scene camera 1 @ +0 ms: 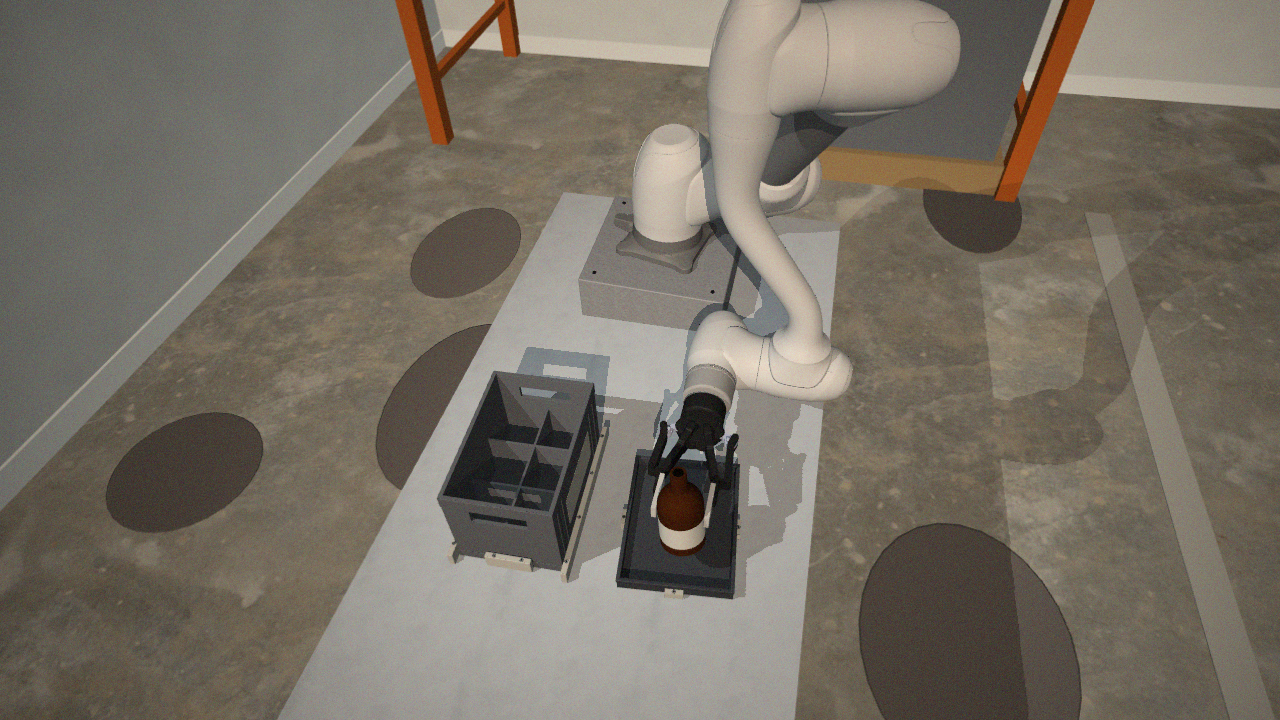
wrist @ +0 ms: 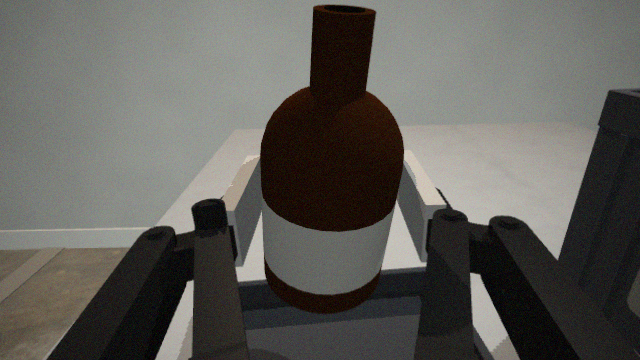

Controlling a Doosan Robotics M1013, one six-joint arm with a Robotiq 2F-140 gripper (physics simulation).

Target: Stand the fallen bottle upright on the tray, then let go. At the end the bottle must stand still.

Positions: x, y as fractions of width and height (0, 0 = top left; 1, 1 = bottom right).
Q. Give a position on a brown bottle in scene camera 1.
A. At 0.53, 0.70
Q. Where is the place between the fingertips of the gripper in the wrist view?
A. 0.51, 0.48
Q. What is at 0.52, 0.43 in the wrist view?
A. A brown bottle.
